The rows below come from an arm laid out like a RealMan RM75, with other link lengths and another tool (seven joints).
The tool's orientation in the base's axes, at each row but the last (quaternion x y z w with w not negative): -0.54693 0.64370 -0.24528 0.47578; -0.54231 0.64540 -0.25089 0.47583; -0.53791 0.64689 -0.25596 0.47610; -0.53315 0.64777 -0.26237 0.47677; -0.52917 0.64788 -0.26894 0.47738; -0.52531 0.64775 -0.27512 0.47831; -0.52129 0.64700 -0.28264 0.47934; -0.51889 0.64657 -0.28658 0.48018; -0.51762 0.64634 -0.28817 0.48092; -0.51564 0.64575 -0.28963 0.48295; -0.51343 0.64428 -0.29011 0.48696; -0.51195 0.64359 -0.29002 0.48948
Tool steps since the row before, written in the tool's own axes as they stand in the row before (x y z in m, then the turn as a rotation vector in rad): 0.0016 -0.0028 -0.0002 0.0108 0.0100 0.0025; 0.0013 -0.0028 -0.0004 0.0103 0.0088 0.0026; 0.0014 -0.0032 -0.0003 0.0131 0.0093 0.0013; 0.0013 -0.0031 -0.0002 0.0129 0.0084 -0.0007; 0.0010 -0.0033 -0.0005 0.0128 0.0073 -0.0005; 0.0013 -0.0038 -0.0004 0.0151 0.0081 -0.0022; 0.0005 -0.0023 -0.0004 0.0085 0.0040 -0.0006; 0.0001 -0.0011 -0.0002 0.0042 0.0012 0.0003; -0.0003 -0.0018 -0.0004 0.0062 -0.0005 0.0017; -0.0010 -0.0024 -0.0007 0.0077 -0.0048 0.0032; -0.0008 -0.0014 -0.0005 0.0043 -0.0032 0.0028; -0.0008 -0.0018 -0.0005 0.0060 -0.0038 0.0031
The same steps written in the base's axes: 0.0012 -0.0023 0.0019 -0.0020 -0.0068 -0.0131; 0.0010 -0.0021 0.0021 -0.0013 -0.0067 -0.0120; 0.0012 -0.0023 0.0023 -0.0026 -0.0094 -0.0128; 0.0012 -0.0022 0.0023 -0.0040 -0.0098 -0.0112; 0.0010 -0.0020 0.0027 -0.0034 -0.0100 -0.0103; 0.0012 -0.0024 0.0030 -0.0052 -0.0122 -0.0111; 0.0006 -0.0012 0.0020 -0.0021 -0.0069 -0.0060; 0.0003 -0.0004 0.0010 -0.0002 -0.0036 -0.0025; 0.0003 -0.0003 0.0018 0.0018 -0.0058 -0.0022; 0.0003 0.0001 0.0027 0.0048 -0.0083 0.0005; 0.0001 0.0003 0.0017 0.0038 -0.0047 0.0004; 0.0002 0.0001 0.0020 0.0043 -0.0064 0.0002
